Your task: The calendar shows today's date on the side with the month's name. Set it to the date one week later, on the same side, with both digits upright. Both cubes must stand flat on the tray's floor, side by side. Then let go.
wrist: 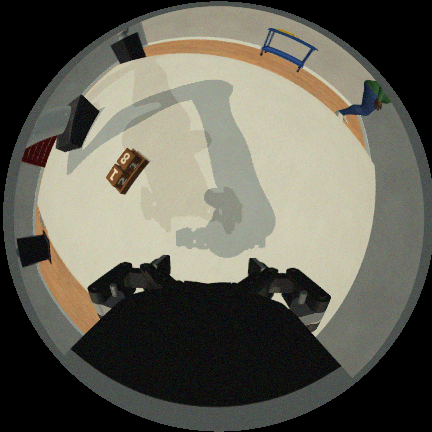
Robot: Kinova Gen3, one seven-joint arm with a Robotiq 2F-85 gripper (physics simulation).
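Observation:
The calendar is a brown wooden tray [138, 175] with two brown cubes side by side in it, left of centre in the wrist view. The left cube [113, 175] has a white 1 on its top face and a grey 2 on the side facing the lower right. The right cube [125, 157] has a white 8 on top; its grey side digit is small and hard to read, perhaps 1 or 3. The month's name is not readable. My gripper [208, 265] is open and empty, away from the calendar, which lies up and left of it in the view.
A dark pedestal [81, 125] with a grey arm part stands at the left. Black boxes [129, 47] [34, 250] stand near the edges. A dark red slatted thing [40, 151] is far left. A blue cart [282, 56] and a person [369, 100] are at the upper right. Arm shadows cross the pale surface.

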